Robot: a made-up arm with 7 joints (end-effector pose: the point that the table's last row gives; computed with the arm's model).
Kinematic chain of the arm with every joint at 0, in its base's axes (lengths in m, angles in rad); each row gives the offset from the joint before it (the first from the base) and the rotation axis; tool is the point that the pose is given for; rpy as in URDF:
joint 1: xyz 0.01 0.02 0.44 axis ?
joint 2: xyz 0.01 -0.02 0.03 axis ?
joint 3: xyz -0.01 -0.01 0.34 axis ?
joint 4: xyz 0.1 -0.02 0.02 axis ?
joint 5: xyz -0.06 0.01 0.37 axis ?
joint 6: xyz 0.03 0 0.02 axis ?
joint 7: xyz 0.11 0.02 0 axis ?
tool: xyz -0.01 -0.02 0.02 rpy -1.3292 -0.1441 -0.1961
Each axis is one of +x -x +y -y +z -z.
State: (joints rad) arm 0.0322 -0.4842 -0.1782 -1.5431 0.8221 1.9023 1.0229
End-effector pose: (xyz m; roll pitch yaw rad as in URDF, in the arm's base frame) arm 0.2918 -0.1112 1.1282 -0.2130 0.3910 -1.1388
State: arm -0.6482 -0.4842 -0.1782 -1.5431 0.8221 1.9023 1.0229
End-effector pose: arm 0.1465 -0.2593 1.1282 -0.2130 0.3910 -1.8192
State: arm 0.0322 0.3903 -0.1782 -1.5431 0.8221 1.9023 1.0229
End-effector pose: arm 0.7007 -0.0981 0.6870 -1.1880 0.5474 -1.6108
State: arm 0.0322 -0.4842 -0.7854 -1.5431 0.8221 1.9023 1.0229
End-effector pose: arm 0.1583 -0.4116 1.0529 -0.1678 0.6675 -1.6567
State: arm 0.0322 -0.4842 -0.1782 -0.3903 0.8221 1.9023 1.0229
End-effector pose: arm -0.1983 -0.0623 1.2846 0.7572 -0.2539 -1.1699
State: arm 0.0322 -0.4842 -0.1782 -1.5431 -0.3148 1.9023 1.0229
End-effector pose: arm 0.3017 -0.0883 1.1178 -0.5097 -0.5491 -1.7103
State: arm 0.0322 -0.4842 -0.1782 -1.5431 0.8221 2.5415 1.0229
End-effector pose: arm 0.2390 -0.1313 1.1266 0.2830 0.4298 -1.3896
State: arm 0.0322 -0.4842 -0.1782 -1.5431 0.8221 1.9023 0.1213
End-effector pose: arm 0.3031 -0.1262 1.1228 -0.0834 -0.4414 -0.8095
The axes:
joint 1: +z
joint 2: +y
joint 3: +z
joint 4: -y
joint 5: +z
joint 6: -y
joint 7: -z

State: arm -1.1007 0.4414 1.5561 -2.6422 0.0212 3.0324 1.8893
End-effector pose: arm 0.3437 0.1658 0.5606 -1.2502 0.4287 -1.7275
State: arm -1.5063 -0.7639 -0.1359 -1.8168 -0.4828 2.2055 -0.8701
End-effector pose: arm -0.0720 -0.1663 1.1204 -2.5500 -0.5602 -0.4720
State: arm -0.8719 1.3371 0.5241 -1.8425 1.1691 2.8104 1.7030
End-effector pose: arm 0.4512 -0.2240 0.1015 -2.1617 -0.1486 2.6407
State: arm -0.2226 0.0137 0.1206 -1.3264 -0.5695 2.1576 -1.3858
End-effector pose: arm 0.5565 -0.0403 1.0419 -2.2635 0.1643 1.1895
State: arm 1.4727 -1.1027 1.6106 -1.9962 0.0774 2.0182 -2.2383
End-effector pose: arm -0.5791 -0.1573 0.5432 -0.7701 0.7544 -0.9872
